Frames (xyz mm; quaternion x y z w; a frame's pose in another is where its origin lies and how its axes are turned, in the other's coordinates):
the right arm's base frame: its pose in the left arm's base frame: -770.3 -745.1 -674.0 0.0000 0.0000 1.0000 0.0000
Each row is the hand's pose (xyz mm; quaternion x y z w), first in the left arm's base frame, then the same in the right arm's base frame.
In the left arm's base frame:
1: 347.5 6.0 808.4 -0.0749 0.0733 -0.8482 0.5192
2: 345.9 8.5 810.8 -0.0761 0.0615 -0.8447 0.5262
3: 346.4 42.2 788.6 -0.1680 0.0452 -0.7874 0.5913
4: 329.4 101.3 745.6 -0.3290 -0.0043 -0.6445 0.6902
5: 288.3 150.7 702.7 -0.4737 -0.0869 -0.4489 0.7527
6: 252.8 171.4 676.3 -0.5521 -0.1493 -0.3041 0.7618
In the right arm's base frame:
1: -1117.8 -751.1 1482.4 -0.0733 -0.0749 0.5192 0.8482
2: -1116.2 -753.6 1484.8 -0.0615 -0.0761 0.5262 0.8447
3: -1116.7 -787.3 1462.6 -0.0452 -0.1680 0.5913 0.7874
4: -1099.7 -846.4 1419.6 0.0043 -0.3290 0.6902 0.6445
5: -1058.6 -895.8 1376.7 0.0869 -0.4737 0.7527 0.4489
6: -1023.1 -916.5 1350.3 0.1493 -0.5521 0.7618 0.3041

